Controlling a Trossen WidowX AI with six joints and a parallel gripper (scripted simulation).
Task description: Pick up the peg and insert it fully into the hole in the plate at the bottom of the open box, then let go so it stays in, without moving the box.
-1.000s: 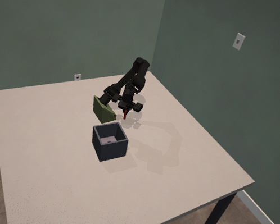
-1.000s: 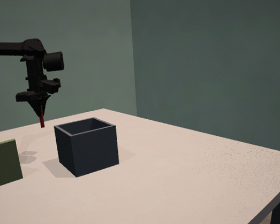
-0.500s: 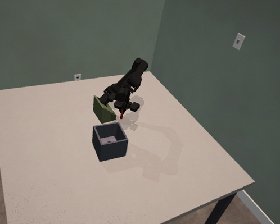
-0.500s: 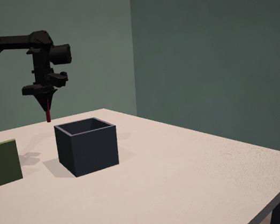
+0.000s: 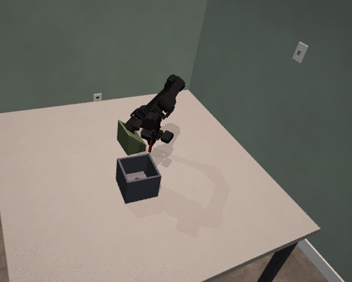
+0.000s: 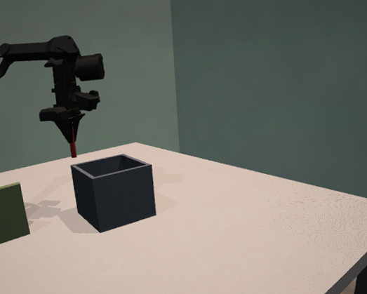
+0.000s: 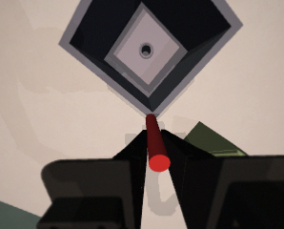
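Now: the pale grey plate 19 cm below my hand, 8 cm to the right of it and 6 cm ahead of it. Round my hand: red peg: 4 cm below.
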